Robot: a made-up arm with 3 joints. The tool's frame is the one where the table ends. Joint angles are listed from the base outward.
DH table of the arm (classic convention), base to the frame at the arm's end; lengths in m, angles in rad. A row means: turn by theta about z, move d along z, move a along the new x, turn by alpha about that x. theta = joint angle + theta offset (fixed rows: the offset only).
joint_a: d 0.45  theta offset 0  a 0.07  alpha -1.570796
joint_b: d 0  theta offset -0.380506  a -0.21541  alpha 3.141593
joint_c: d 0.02  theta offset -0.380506  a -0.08  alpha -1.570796
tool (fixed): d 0.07  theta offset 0  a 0  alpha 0
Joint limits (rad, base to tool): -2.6..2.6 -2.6..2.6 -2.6..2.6
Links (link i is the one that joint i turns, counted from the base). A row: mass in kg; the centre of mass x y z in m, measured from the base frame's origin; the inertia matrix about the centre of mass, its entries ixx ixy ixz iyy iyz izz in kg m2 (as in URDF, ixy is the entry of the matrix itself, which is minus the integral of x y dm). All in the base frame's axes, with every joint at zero. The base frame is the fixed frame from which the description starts. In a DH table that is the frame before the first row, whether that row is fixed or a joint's. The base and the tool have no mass.
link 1: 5.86; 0.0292 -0.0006 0.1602; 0.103 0 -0.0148 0.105 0 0.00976
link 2: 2.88; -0.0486 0.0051 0.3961; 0.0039 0 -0.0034 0.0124 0 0.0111
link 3: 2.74; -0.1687 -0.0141 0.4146; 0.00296 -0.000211 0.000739 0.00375 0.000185 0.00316
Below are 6 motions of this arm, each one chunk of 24 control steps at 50 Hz.
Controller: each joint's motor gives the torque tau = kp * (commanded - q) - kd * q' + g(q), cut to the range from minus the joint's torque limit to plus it. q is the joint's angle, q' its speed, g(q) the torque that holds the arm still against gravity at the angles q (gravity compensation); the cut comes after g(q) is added. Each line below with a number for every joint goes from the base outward.
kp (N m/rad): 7.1 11 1.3
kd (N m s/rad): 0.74 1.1 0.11
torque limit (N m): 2.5 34 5.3
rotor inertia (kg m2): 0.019 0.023 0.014
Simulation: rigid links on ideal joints. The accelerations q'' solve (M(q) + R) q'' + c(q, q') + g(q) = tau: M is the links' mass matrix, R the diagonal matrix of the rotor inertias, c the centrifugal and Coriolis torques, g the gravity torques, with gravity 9.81 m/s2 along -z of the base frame. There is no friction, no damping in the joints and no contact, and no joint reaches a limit. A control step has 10 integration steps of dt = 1/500 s. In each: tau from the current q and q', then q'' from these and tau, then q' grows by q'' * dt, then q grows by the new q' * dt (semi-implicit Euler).
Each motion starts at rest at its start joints. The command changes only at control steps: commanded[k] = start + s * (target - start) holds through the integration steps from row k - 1 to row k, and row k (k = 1, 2, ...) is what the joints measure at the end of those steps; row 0 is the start. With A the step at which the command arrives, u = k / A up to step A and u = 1 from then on. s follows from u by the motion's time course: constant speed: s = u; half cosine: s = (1 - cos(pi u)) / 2; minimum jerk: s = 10 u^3 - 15 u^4 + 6 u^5; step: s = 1 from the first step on.
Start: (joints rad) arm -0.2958 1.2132 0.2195
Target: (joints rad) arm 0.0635 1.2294 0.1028
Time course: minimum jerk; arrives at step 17
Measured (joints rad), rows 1 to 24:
1: -0.2958 1.2132 0.2195
2: -0.2956 1.2132 0.2195
3: -0.2950 1.2132 0.2194
4: -0.2935 1.2132 0.2193
5: -0.2903 1.2131 0.2191
6: -0.2848 1.2130 0.2186
7: -0.2763 1.2129 0.2178
8: -0.2641 1.2127 0.2165
9: -0.2479 1.2125 0.2146
10: -0.2277 1.2122 0.2120
11: -0.2036 1.2119 0.2087
12: -0.1762 1.2115 0.2046
13: -0.1463 1.2112 0.1997
14: -0.1150 1.2108 0.1939
15: -0.0835 1.2106 0.1873
16: -0.0528 1.2104 0.1801
17: -0.0242 1.2104 0.1723
18: 0.0015 1.2107 0.1641
19: 0.0239 1.2112 0.1555
20: 0.0427 1.2119 0.1467
21: 0.0579 1.2130 0.1379
22: 0.0696 1.2143 0.1291
23: 0.0782 1.2159 0.1205
24: 0.0840 1.2176 0.1123

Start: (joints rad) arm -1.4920 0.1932 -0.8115
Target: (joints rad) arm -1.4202 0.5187 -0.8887
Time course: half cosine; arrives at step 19
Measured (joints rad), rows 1 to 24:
1: -1.4920 0.1932 -0.8115
2: -1.4920 0.1934 -0.8115
3: -1.4918 0.1938 -0.8117
4: -1.4916 0.1948 -0.8119
5: -1.4912 0.1966 -0.8124
6: -1.4904 0.1996 -0.8132
7: -1.4894 0.2040 -0.8144
8: -1.4879 0.2101 -0.8160
9: -1.4860 0.2181 -0.8182
10: -1.4836 0.2283 -0.8208
11: -1.4807 0.2408 -0.8239
12: -1.4773 0.2557 -0.8275
13: -1.4733 0.2728 -0.8316
14: -1.4690 0.2921 -0.8359
15: -1.4642 0.3134 -0.8404
16: -1.4590 0.3362 -0.8450
17: -1.4537 0.3603 -0.8496
18: -1.4482 0.3851 -0.8538
19: -1.4427 0.4102 -0.8578
20: -1.4374 0.4348 -0.8613
21: -1.4323 0.4587 -0.8642
22: -1.4275 0.4812 -0.8667
23: -1.4232 0.5021 -0.8686
24: -1.4193 0.5210 -0.8700

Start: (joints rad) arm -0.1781 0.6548 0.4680
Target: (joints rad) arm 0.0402 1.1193 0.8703
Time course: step
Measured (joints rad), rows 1 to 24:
1: -0.1756 0.6604 0.4800
2: -0.1691 0.6751 0.5110
3: -0.1590 0.6976 0.5576
4: -0.1459 0.7264 0.6161
5: -0.1304 0.7600 0.6829
6: -0.1129 0.7970 0.7542
7: -0.0940 0.8361 0.8264
8: -0.0741 0.8759 0.8962
9: -0.0535 0.9154 0.9604
10: -0.0328 0.9536 1.0167
11: -0.0123 0.9898 1.0631
12: 0.0074 1.0233 1.0984
13: 0.0261 1.0539 1.1222
14: 0.0432 1.0814 1.1344
15: 0.0584 1.1056 1.1355
16: 0.0714 1.1266 1.1262
17: 0.0820 1.1446 1.1078
18: 0.0900 1.1598 1.0816
19: 0.0954 1.1723 1.0491
20: 0.0984 1.1825 1.0118
21: 0.0990 1.1906 0.9711
22: 0.0976 1.1970 0.9287
23: 0.0945 1.2018 0.8859
24: 0.0901 1.2053 0.8438

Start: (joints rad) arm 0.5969 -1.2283 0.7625
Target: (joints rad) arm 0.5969 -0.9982 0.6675
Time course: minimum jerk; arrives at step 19
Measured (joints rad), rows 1 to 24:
1: 0.5969 -1.2283 0.7625
2: 0.5969 -1.2283 0.7625
3: 0.5969 -1.2282 0.7627
4: 0.5969 -1.2279 0.7630
5: 0.5970 -1.2272 0.7636
6: 0.5971 -1.2260 0.7648
7: 0.5972 -1.2241 0.7666
8: 0.5974 -1.2211 0.7692
9: 0.5976 -1.2170 0.7726
10: 0.5979 -1.2115 0.7769
11: 0.5983 -1.2045 0.7819
12: 0.5987 -1.1959 0.7874
13: 0.5992 -1.1858 0.7933
14: 0.5996 -1.1741 0.7990
15: 0.6001 -1.1611 0.8043
16: 0.6005 -1.1470 0.8086
17: 0.6008 -1.1320 0.8116
18: 0.6010 -1.1164 0.8126
19: 0.6011 -1.1006 0.8115
20: 0.6010 -1.0848 0.8079
21: 0.6008 -1.0693 0.8017
22: 0.6005 -1.0542 0.7929
23: 0.6000 -1.0398 0.7816
24: 0.5995 -1.0262 0.7680

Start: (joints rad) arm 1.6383 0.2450 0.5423
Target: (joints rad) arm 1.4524 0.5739 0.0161
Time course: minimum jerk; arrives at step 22
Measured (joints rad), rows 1 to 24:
1: 1.6383 0.2450 0.5423
2: 1.6383 0.2450 0.5423
3: 1.6382 0.2451 0.5422
4: 1.6381 0.2453 0.5420
5: 1.6377 0.2458 0.5416
6: 1.6371 0.2468 0.5408
7: 1.6360 0.2483 0.5394
8: 1.6343 0.2508 0.5372
9: 1.6319 0.2542 0.5338
10: 1.6286 0.2590 0.5290
11: 1.6243 0.2653 0.5224
12: 1.6189 0.2733 0.5139
13: 1.6122 0.2832 0.5030
14: 1.6043 0.2949 0.4895
15: 1.5951 0.3086 0.4733
16: 1.5847 0.3243 0.4543
17: 1.5730 0.3418 0.4325
18: 1.5604 0.3610 0.4078
19: 1.5469 0.3816 0.3806
20: 1.5327 0.4035 0.3509
21: 1.5181 0.4262 0.3192
22: 1.5033 0.4495 0.2858
23: 1.4886 0.4730 0.2510
24: 1.4743 0.4964 0.2152

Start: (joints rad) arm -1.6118 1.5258 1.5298
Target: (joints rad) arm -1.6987 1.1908 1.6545
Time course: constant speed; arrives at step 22
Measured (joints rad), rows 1 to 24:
1: -1.6119 1.5256 1.5296
2: -1.6122 1.5251 1.5289
3: -1.6129 1.5239 1.5275
4: -1.6139 1.5220 1.5253
5: -1.6154 1.5191 1.5222
6: -1.6172 1.5151 1.5184
7: -1.6195 1.5101 1.5139
8: -1.6221 1.5039 1.5089
9: -1.6250 1.4966 1.5036
10: -1.6282 1.4881 1.4982
11: -1.6316 1.4784 1.4930
12: -1.6351 1.4677 1.4882
13: -1.6389 1.4559 1.4841
14: -1.6427 1.4431 1.4809
15: -1.6466 1.4294 1.4787
16: -1.6506 1.4149 1.4778
17: -1.6546 1.3995 1.4783
18: -1.6587 1.3835 1.4803
19: -1.6627 1.3669 1.4838
20: -1.6668 1.3496 1.4889
21: -1.6709 1.3319 1.4956
22: -1.6750 1.3137 1.5038
23: -1.6790 1.2953 1.5137
24: -1.6828 1.2770 1.5254

